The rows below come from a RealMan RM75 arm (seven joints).
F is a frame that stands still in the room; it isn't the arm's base.
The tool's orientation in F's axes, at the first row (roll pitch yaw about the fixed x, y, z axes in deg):
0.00 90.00 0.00
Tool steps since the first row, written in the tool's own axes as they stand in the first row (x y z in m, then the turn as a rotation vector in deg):
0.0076 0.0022 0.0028 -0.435 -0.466 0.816
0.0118 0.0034 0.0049 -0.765 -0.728 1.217
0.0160 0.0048 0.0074 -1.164 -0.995 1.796
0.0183 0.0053 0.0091 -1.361 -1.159 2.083
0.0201 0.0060 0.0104 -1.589 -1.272 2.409
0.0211 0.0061 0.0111 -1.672 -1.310 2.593
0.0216 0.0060 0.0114 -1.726 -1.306 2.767
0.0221 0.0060 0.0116 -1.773 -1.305 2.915
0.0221 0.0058 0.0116 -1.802 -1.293 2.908
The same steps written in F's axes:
0.0028 0.0022 -0.0076 0.816 -0.466 0.435
0.0049 0.0034 -0.0118 1.217 -0.728 0.765
0.0074 0.0048 -0.0160 1.796 -0.995 1.164
0.0091 0.0053 -0.0183 2.083 -1.159 1.361
0.0104 0.0060 -0.0201 2.409 -1.272 1.589
0.0111 0.0061 -0.0211 2.593 -1.310 1.672
0.0114 0.0060 -0.0216 2.767 -1.306 1.726
0.0116 0.0060 -0.0221 2.915 -1.305 1.773
0.0116 0.0058 -0.0221 2.908 -1.293 1.802

